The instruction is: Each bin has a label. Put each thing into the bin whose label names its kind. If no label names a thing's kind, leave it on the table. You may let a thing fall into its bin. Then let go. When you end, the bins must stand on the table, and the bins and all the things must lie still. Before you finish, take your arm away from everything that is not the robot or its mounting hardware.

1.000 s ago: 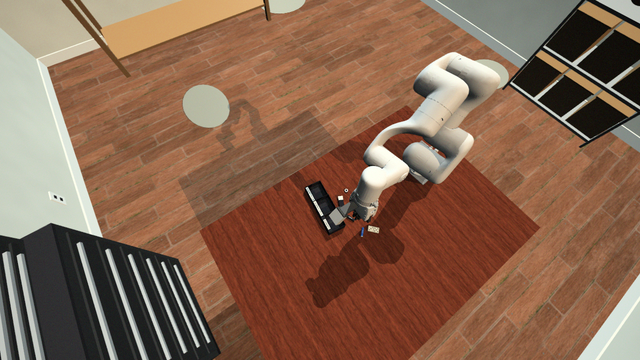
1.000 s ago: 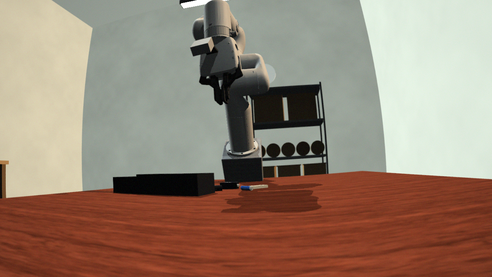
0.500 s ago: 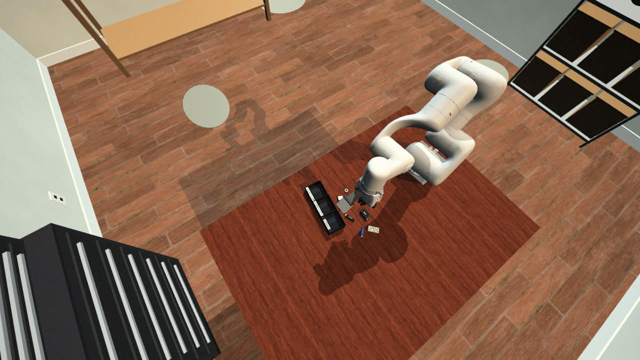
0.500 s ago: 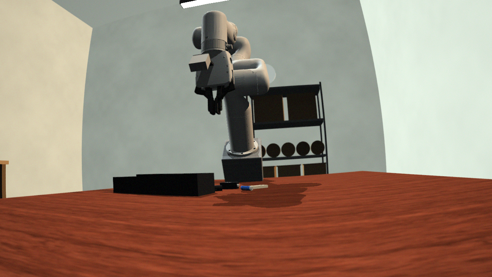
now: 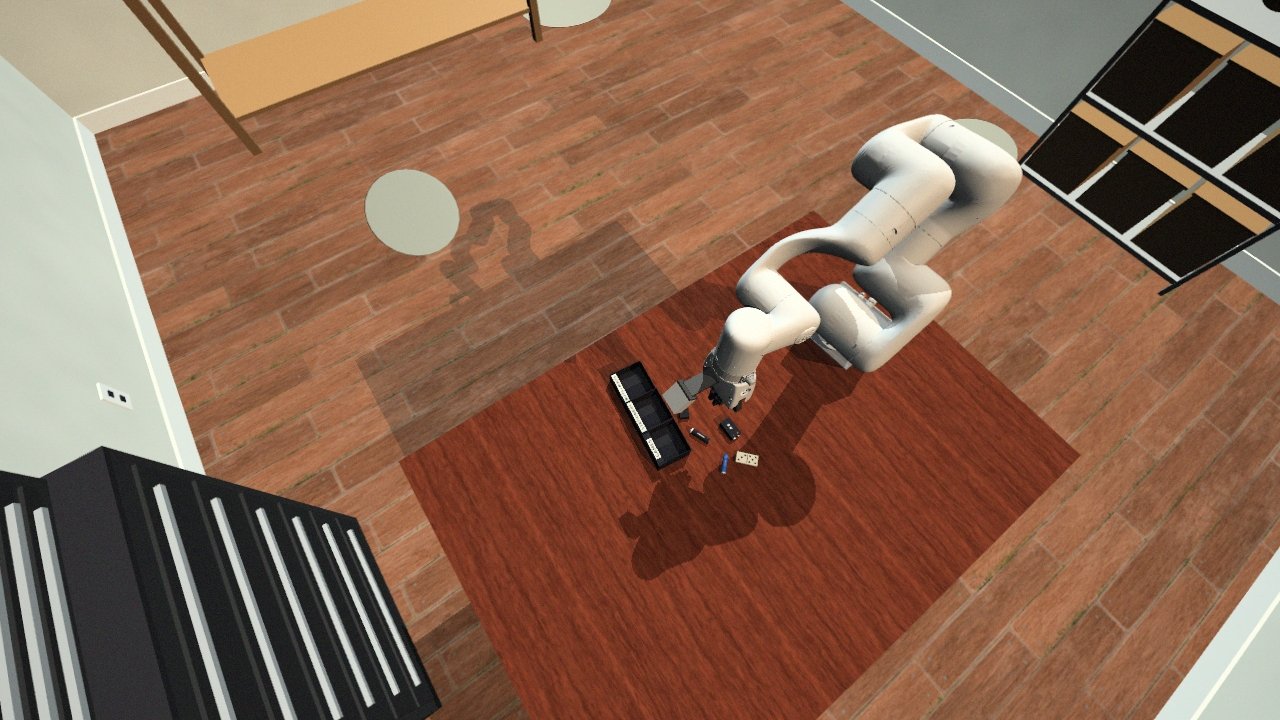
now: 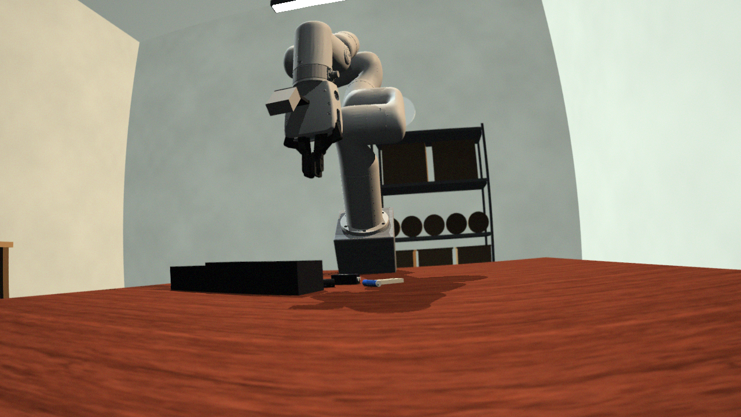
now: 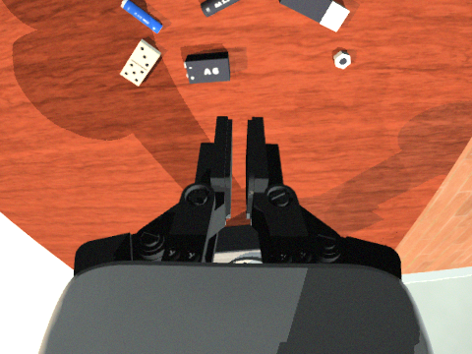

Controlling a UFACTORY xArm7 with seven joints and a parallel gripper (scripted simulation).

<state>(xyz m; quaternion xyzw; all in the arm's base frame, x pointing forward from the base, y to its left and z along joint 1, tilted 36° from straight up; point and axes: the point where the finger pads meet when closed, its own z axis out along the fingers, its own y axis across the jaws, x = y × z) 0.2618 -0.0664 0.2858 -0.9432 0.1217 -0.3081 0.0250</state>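
Right now my hand is 19 cm above the black bin row, 11 cm to the left of it and 8 cm short of it. From my hand the other things lie so: black cylindrical battery (20 cm below, 2 cm ahead, 1 cm to the left); then blue cylinder (21 cm below, 9 cm to the left, 3 cm ahead); then black boxy battery (20 cm below, 6 cm to the left, 4 cm behind).
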